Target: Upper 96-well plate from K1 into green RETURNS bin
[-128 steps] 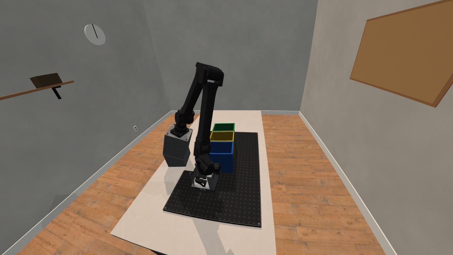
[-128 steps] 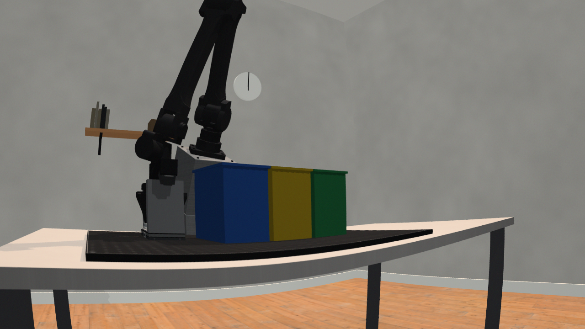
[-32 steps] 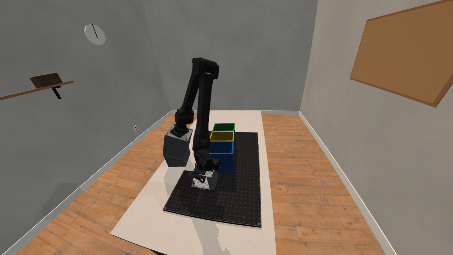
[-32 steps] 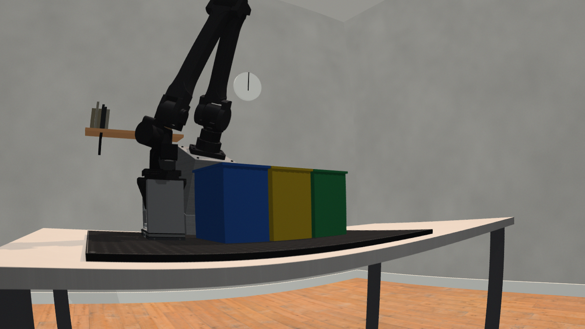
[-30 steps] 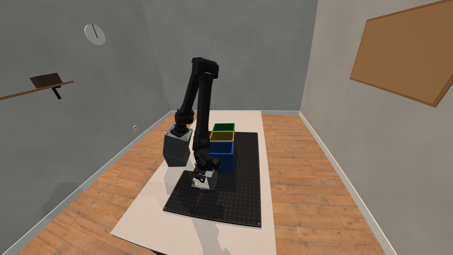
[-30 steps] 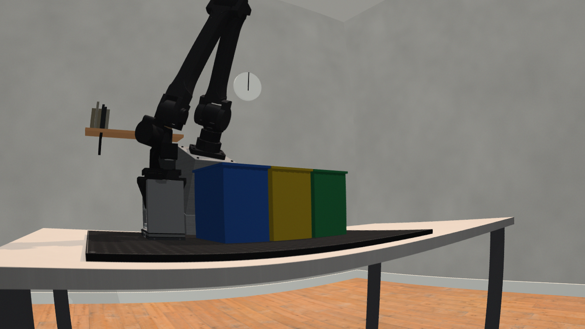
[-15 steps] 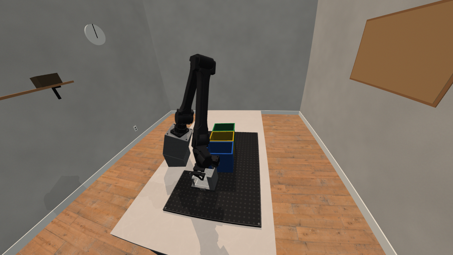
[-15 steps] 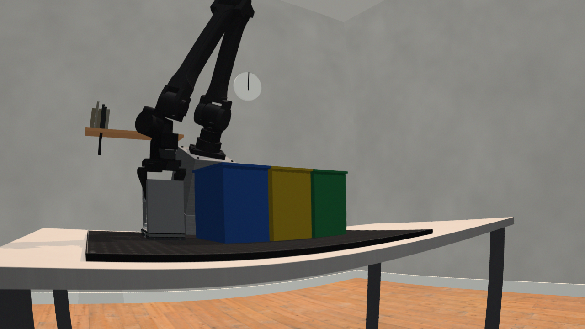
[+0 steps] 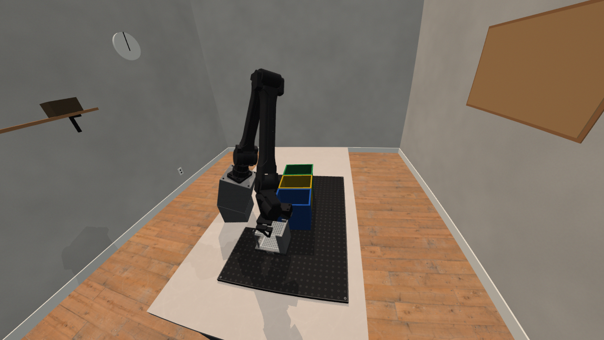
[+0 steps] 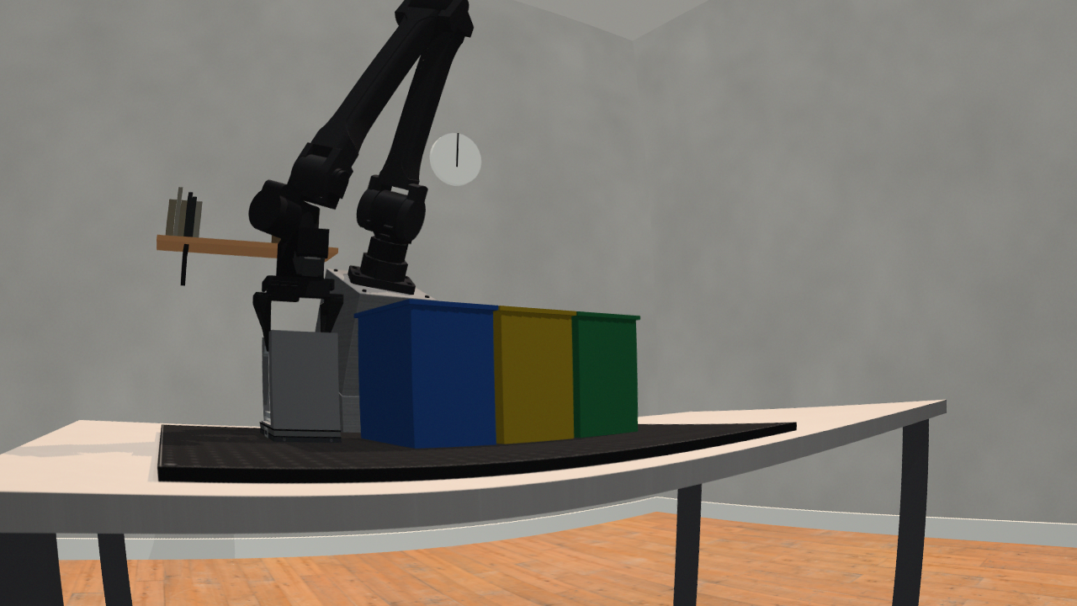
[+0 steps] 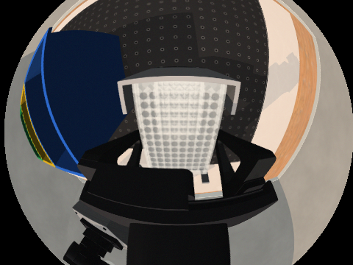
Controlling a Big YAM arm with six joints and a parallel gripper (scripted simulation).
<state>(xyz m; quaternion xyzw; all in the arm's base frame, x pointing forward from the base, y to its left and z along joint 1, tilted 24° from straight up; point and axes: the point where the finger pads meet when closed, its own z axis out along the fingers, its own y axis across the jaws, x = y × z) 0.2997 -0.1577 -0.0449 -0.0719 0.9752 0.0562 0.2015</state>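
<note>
Right now my hand is 6 cm short of the grey rack wall, 5 cm above it and 1 cm to the right of it. Round my hand: yellow bin (30 cm to the left, 4 cm below, 1 cm behind); then green bin (43 cm to the left, 5 cm behind, 4 cm below); then blue bin (18 cm to the left, 4 cm below, 3 cm ahead).
</note>
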